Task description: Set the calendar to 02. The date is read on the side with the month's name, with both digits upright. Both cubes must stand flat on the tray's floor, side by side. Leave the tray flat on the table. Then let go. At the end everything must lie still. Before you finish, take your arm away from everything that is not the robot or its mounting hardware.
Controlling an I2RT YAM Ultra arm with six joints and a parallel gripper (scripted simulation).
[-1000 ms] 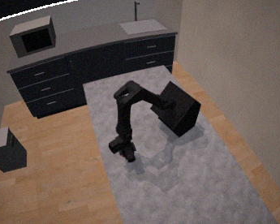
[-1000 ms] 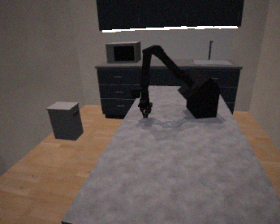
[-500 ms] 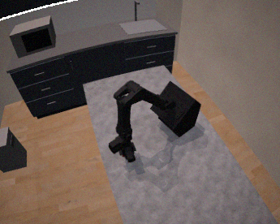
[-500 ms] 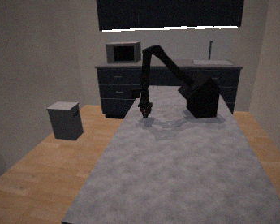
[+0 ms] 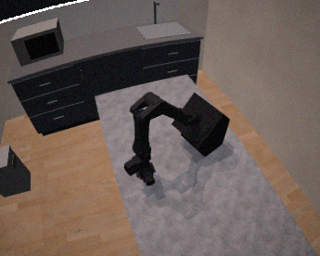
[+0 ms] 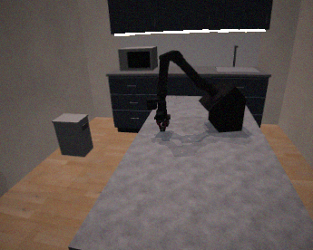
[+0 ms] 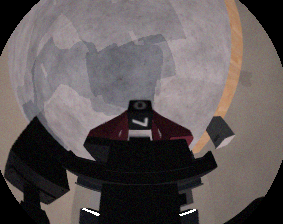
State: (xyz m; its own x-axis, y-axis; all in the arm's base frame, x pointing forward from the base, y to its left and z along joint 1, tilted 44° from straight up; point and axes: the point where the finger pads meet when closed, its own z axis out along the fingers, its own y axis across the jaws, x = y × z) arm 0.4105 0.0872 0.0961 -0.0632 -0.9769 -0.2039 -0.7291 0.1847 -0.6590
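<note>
Right now the dark calendar cube is 20 mm behind my hand and 220 mm to the right of it. From my hand the other things lie so: dark tray 10 mm behind, 110 mm to the right, 10 mm below.
</note>
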